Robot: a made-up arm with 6 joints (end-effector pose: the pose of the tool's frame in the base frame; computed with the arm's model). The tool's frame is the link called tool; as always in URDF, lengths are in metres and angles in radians.
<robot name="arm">
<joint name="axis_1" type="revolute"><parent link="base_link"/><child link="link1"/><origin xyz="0 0 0.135"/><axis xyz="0 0 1"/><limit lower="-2.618" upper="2.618"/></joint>
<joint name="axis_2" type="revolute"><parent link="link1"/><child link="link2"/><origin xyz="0 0 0" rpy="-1.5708 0 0"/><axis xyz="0 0 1"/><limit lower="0" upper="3.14"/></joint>
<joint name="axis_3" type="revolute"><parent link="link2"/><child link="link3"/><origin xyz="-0.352 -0.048 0"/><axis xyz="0 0 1"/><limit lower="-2.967" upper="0"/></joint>
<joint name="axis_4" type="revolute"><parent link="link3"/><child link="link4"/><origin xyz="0.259 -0.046 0" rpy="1.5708 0 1.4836"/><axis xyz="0 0 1"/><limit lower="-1.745" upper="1.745"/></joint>
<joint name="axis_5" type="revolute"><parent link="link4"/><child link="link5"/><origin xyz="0 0 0" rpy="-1.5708 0 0"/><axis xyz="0 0 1"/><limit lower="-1.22" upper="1.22"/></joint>
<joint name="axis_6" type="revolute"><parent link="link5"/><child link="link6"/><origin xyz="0 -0.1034 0" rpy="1.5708 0 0"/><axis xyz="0 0 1"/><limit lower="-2.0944" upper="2.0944"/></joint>
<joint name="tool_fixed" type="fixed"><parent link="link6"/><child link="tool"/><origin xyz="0 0 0"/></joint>
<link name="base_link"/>
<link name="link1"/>
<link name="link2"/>
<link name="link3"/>
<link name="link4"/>
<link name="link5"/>
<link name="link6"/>
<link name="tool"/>
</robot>
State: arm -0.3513 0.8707 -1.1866 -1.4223 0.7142 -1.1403
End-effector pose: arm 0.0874 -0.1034 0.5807 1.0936 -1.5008 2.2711
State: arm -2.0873 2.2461 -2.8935 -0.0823 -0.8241 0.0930
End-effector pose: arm -0.2108 -0.3838 0.6758 -0.0208 0.0713 -2.0491
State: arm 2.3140 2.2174 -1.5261 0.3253 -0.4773 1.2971
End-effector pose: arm -0.3816 0.4376 0.2422 0.6276 -2.0332 -1.7571
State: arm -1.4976 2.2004 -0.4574 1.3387 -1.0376 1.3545
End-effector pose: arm -0.0672 -0.2686 0.0741 1.9970 -1.0939 -0.9266
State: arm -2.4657 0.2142 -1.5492 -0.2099 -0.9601 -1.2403
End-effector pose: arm 0.3162 0.2309 0.5902 0.7050 0.7533 2.2197
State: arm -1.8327 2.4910 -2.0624 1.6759 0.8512 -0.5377
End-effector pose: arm -0.0886 -0.6293 0.2291 1.5873 0.6776 0.2841
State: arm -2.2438 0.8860 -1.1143 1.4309 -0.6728 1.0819
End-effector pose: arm -0.1312 -0.0623 0.5751 0.3554 -1.1895 -0.1798
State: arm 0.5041 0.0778 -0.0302 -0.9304 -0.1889 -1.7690
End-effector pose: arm 0.0054 0.0207 0.2594 -1.6439 -0.1894 -1.6503
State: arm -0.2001 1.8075 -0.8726 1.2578 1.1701 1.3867
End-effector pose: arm 0.3363 0.0242 0.2352 -2.0174 -0.7738 -0.7423
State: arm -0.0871 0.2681 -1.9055 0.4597 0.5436 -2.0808
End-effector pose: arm -0.3526 0.0546 0.6247 -0.4583 0.0846 -1.6999
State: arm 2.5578 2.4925 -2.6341 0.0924 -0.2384 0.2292
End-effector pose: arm -0.5425 0.3611 0.4381 -1.3691 0.6939 2.4663
